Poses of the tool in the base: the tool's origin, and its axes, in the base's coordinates. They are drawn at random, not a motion.
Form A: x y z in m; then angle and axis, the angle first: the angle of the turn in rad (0 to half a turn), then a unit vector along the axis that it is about.
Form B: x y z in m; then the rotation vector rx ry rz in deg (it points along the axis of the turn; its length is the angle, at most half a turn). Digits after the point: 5 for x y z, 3 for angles.
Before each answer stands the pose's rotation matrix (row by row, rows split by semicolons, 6 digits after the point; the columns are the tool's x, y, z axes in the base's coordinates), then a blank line. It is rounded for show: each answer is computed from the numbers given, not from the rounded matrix.
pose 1, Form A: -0.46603, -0.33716, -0.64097, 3.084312, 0.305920, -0.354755, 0.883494
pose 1, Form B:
-0.811339 -0.267455 0.519804; -0.166296 -0.746864 -0.643848; 0.560423 -0.608820 0.561483

-0.46603, -0.33716, -0.64097, 54.062, -62.692, 156.129
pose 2, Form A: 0.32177, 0.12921, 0.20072, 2.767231, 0.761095, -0.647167, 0.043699
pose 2, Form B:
0.187670 -0.966977 -0.172440; -0.935017 -0.122099 -0.332918; 0.300870 0.223714 -0.927054

0.32177, 0.12921, 0.20072, 120.672, -102.609, 6.929
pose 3, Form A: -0.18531, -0.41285, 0.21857, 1.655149, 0.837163, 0.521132, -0.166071
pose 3, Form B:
0.675637 0.638510 0.368537; 0.307549 0.210207 -0.928023; -0.670021 0.740350 -0.054349

-0.18531, -0.41285, 0.21857, 79.391, 49.421, -15.749
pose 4, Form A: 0.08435, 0.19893, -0.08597, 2.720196, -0.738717, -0.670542, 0.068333
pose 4, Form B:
0.131149 0.919399 -0.370817; 0.975300 -0.052598 0.214530; 0.177734 -0.389794 -0.903588

0.08435, 0.19893, -0.08597, -115.133, -104.508, 10.650
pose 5, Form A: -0.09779, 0.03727, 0.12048, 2.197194, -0.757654, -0.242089, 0.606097
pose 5, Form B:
0.324329 -0.200080 -0.924543; 0.781972 -0.493266 0.381063; -0.532288 -0.846556 -0.003523

-0.09779, 0.03727, 0.12048, -95.381, -30.477, 76.302
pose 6, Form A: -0.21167, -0.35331, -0.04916, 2.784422, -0.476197, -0.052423, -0.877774
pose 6, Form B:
-0.497673 0.355244 0.791279; -0.258540 -0.931567 0.255618; 0.827936 -0.077363 0.555461

-0.21167, -0.35331, -0.04916, -75.970, -8.363, -140.036
